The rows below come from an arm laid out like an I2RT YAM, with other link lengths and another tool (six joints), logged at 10 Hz.
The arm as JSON. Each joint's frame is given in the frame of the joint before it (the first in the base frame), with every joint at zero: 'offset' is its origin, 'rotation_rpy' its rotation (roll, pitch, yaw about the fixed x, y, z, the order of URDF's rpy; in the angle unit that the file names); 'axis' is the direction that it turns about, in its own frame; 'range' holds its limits. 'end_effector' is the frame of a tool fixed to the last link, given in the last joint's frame.
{
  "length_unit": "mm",
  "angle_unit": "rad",
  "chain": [
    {
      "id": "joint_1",
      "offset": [
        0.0,
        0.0,
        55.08
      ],
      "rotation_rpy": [
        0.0,
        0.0,
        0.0
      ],
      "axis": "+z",
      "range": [
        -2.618,
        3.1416
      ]
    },
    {
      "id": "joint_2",
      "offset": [
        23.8,
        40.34,
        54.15
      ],
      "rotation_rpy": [
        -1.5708,
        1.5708,
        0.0
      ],
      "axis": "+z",
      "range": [
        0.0,
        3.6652
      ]
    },
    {
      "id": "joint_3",
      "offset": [
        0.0,
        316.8,
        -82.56
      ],
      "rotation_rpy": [
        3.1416,
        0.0,
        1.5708
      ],
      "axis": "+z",
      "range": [
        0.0,
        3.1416
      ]
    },
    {
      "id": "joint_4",
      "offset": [
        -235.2,
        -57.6,
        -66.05
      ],
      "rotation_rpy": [
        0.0,
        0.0,
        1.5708
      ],
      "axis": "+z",
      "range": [
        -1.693,
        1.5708
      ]
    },
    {
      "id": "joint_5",
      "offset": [
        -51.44,
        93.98,
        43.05
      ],
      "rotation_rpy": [
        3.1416,
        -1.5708,
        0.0
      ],
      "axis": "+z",
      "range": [
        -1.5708,
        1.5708
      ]
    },
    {
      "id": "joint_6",
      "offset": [
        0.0,
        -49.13,
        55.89
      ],
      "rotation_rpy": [
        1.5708,
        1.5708,
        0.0
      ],
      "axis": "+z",
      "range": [
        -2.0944,
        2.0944
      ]
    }
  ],
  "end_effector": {
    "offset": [
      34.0,
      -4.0,
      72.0
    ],
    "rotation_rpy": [
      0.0,
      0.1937,
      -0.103
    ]
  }
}
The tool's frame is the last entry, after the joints.
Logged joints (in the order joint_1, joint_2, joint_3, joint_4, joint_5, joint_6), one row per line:
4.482 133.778 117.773 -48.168 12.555 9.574
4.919 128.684 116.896 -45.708 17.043 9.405
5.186 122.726 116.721 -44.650 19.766 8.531
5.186 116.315 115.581 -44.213 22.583 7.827
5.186 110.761 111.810 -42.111 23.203 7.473
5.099 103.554 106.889 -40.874 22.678 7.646
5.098 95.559 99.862 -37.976 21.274 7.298
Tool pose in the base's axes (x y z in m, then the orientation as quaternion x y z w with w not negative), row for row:
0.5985 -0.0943 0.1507 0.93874 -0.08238 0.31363 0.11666
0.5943 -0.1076 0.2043 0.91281 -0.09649 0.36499 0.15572
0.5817 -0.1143 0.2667 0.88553 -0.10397 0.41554 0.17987
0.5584 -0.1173 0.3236 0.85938 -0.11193 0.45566 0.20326
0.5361 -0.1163 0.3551 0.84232 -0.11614 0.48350 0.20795
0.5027 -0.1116 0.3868 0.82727 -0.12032 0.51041 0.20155
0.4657 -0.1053 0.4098 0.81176 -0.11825 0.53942 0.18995
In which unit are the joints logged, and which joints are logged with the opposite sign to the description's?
The joints are logged in degrees. Opposite sign: joint_1.
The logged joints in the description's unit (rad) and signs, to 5 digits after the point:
-0.07823 2.33487 2.05553 -0.84069 0.21913 0.16710
-0.08585 2.24596 2.04022 -0.79776 0.29746 0.16415
-0.09051 2.14197 2.03717 -0.77929 0.34498 0.14889
-0.09051 2.03008 2.01727 -0.77166 0.39415 0.13661
-0.09051 1.93314 1.95145 -0.73498 0.40497 0.13043
-0.08899 1.80736 1.86556 -0.71339 0.39581 0.13345
-0.08898 1.66782 1.74292 -0.66281 0.37130 0.12737

